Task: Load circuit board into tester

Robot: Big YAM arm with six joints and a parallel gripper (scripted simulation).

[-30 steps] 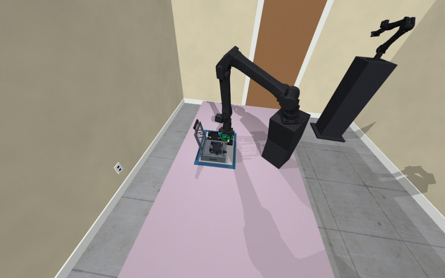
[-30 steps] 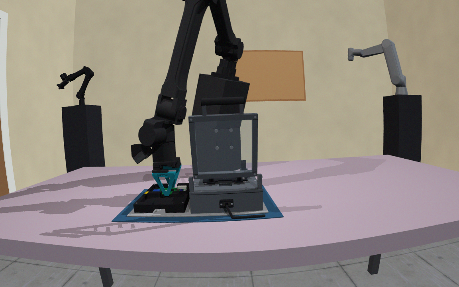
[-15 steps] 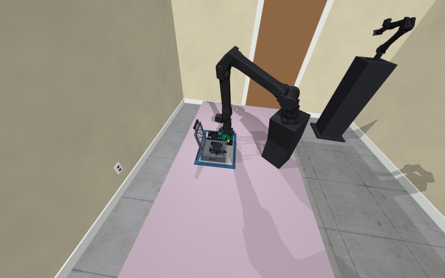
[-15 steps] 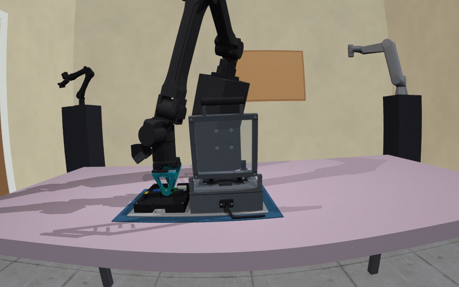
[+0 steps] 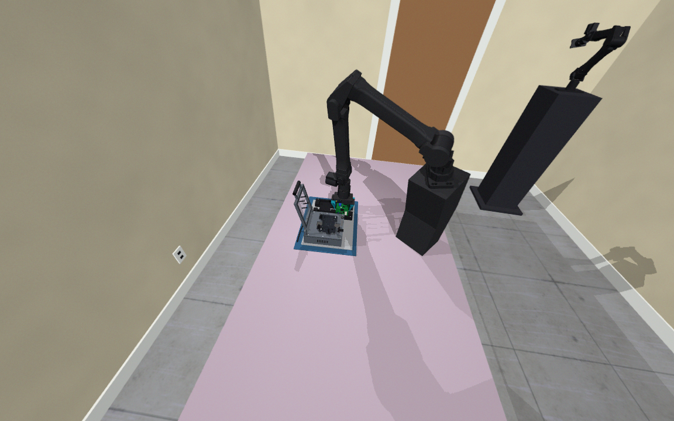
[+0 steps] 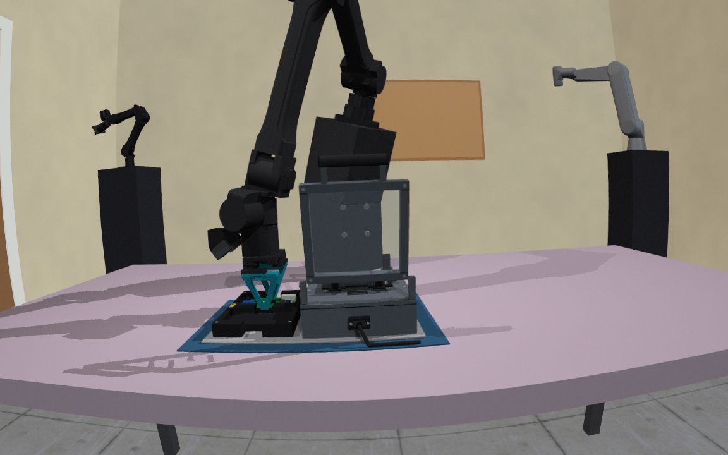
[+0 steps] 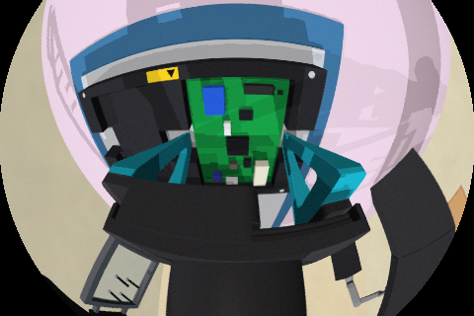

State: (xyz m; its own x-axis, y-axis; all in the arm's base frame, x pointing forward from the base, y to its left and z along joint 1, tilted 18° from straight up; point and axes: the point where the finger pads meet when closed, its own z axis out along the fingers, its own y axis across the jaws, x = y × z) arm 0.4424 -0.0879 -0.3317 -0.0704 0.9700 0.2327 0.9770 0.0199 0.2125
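Right now the green circuit board is right at my hand. Round my hand: pin plate: 18 cm to the left, 5 cm ahead, 5 cm above; then lid: 18 cm to the left, 17 cm ahead, 16 cm above.
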